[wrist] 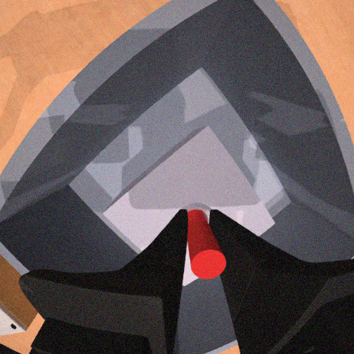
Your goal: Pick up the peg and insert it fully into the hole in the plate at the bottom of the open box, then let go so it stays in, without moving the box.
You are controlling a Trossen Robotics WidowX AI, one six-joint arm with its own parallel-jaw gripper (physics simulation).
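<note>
A red peg (202, 240) is held between the black fingertips of my gripper (197, 215), which is shut on it. The peg's near round end faces the camera and its far end points down toward the pale plate (190, 175). The plate lies at the bottom of the open grey box (210, 40), and part of it is in shadow. A rim of the hole (198, 205) shows right at the peg's far end. The fingertips and the peg hide most of the hole, so whether the peg's tip is inside it cannot be told.
The box's dark sloping walls surround the plate and my fingers on the left, right and far sides. The orange-tan table (30, 30) shows beyond the box rim. A brown object with a white, black-marked part (10, 320) stands outside the box at the lower left.
</note>
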